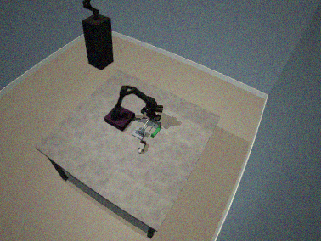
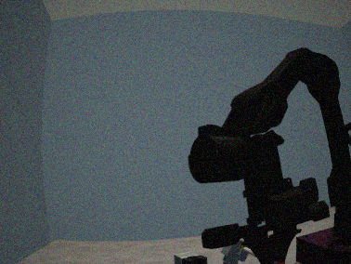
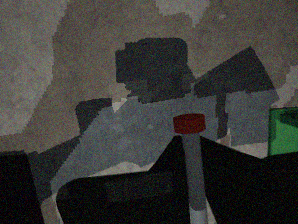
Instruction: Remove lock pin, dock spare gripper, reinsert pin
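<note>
Right now the green bar is 10 cm ahead of my gripper tip, 6 cm to the right of it and 4 cm below it. Round my gripper tip: spare gripper 29 cm to the right, 9 cm ahead, 4 cm below; grey socket block 17 cm to the right, 1 cm below.
</note>
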